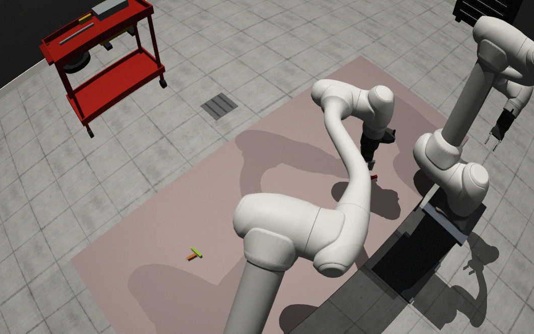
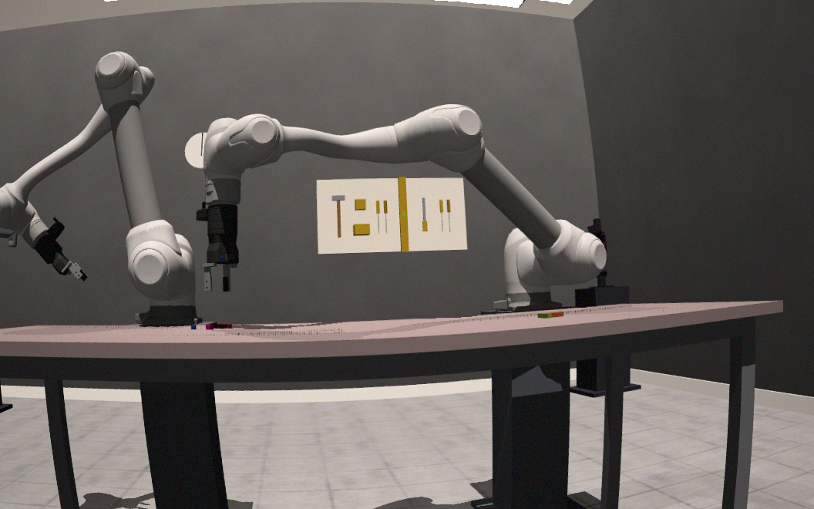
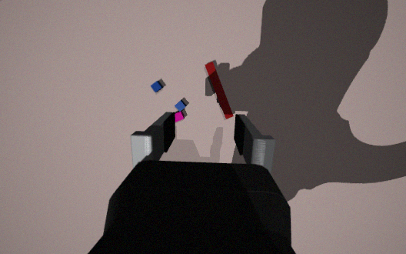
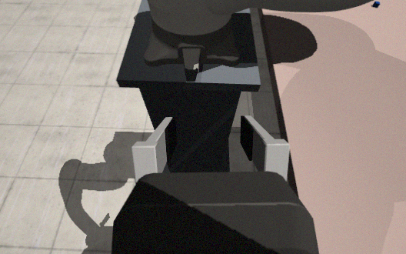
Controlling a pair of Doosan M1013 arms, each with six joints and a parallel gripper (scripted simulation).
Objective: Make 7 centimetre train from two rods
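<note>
Now: the magenta rod 3 cm ahead of my left hand, 2 cm to the right of it and 10 cm below it. Round my left hand: red rod 3 cm behind, 10 cm below; then orange rod 24 cm ahead, 74 cm to the left, 10 cm below; then lime rod 24 cm ahead, 72 cm to the left, 10 cm below.
</note>
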